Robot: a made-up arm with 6 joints.
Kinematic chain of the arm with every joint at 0, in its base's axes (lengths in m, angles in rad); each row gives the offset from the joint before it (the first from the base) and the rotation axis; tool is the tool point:
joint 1: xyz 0 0 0.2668 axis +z
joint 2: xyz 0 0 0 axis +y
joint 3: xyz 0 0 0.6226 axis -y
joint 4: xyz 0 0 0 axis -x
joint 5: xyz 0.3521 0 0 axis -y
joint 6: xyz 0 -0.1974 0 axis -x
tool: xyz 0 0 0
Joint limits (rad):
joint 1: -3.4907..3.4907
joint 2: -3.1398..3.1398
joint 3: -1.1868..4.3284
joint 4: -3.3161..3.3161
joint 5: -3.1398..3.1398
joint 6: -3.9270..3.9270
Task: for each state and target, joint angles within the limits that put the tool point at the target. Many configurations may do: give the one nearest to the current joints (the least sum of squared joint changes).
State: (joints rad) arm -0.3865 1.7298 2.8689 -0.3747 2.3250 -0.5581
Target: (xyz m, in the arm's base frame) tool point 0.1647 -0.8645 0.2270
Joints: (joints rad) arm -1.1697 1.9843 2.7983 -0.3433 2.3250 -0.5581
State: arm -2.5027 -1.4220 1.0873 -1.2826 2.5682 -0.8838
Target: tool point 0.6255 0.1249 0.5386
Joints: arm -2.9788 -1.7816 0.3687 -1.4599 2.5682 -0.8838
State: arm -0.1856 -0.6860 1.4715 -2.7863 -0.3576 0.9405
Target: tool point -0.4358 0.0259 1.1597
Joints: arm 0.3449 -0.5254 1.5615 -2.6257 -0.3576 0.9405
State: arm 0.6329 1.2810 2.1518 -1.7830 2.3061 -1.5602
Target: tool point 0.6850 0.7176 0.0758
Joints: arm 0.7619 1.6268 1.7259 -1.8076 2.3061 -1.5602
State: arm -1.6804 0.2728 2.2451 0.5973 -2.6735 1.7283
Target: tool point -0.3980 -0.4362 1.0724
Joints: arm -2.0222 0.6903 1.4937 0.5544 -2.6735 1.7283
